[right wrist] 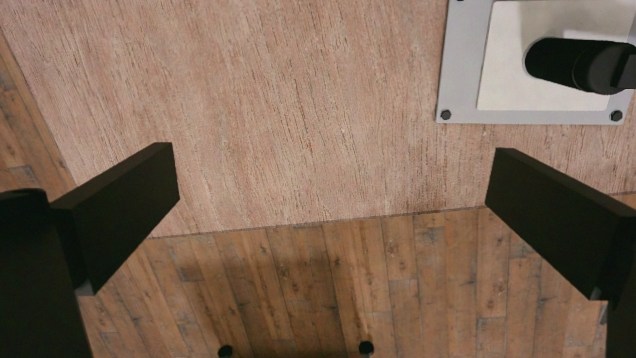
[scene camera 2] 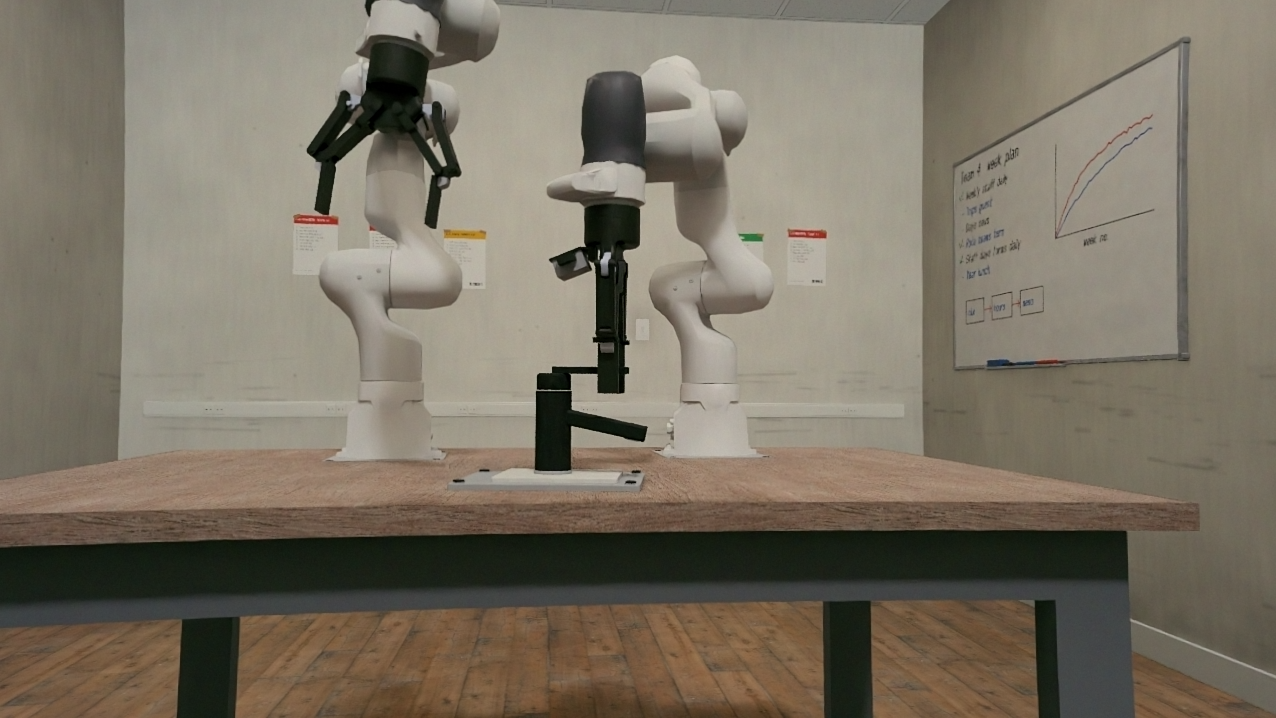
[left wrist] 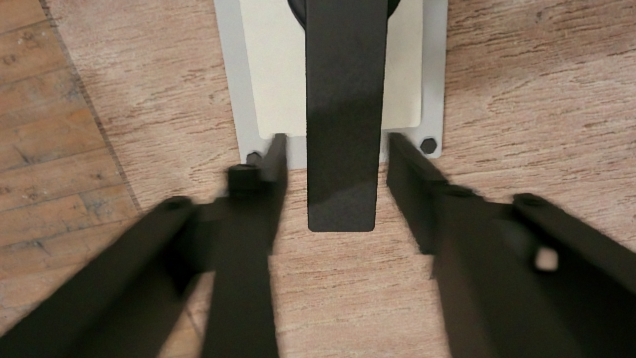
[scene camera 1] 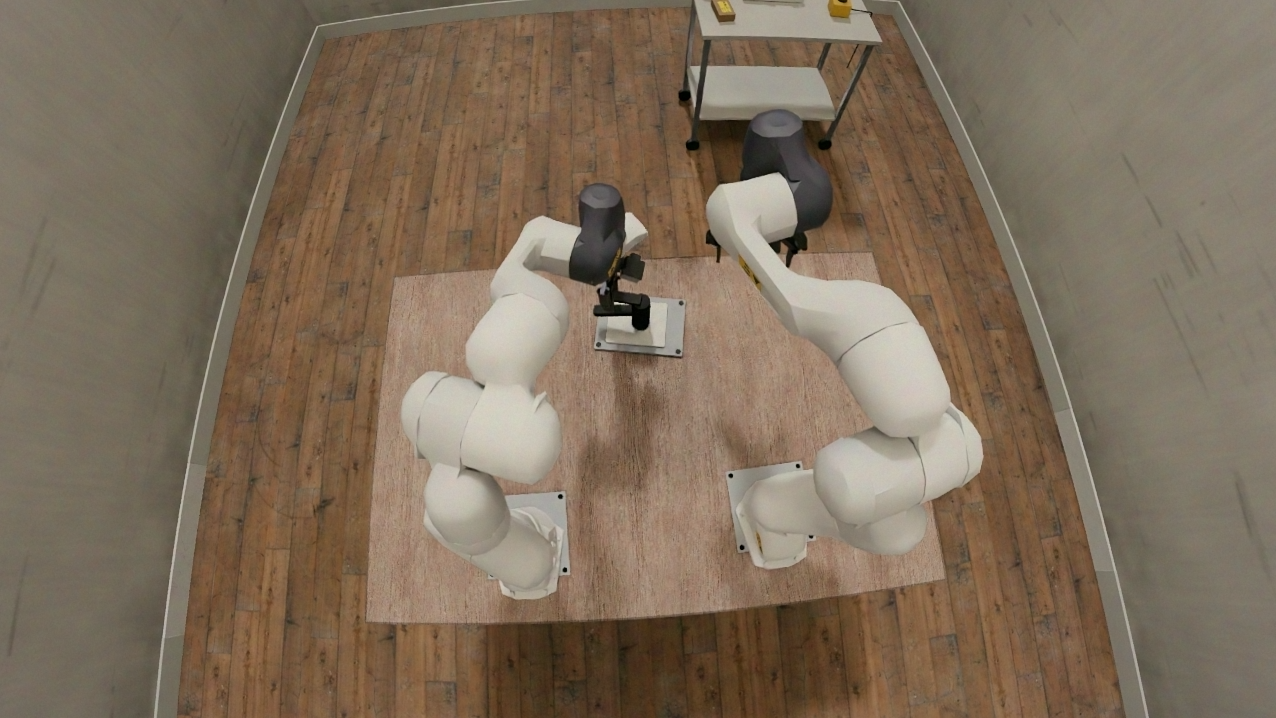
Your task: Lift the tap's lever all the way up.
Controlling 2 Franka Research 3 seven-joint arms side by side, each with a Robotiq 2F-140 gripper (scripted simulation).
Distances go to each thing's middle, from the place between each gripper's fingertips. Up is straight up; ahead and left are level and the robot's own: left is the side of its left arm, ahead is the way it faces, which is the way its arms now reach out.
Now: the flat lever (left wrist: 345, 55) 10 mm behind my left hand (scene camera 2: 611, 393) and 30 mm to the right of it. Round my left hand: black tap (scene camera 2: 554, 416) (20 mm behind, 50 mm to the right, 40 mm below); then grey base plate (scene camera 2: 480, 480) (20 mm behind, 70 mm to the right, 140 mm below).
The flat lever is 280 mm to the left of my right hand (scene camera 2: 375, 219), 210 mm below it and 40 mm ahead of it. Round my right hand: black tap: 260 mm to the left, 250 mm below, 30 mm ahead; then grey base plate: 350 mm below, 230 mm to the left, 30 mm ahead.
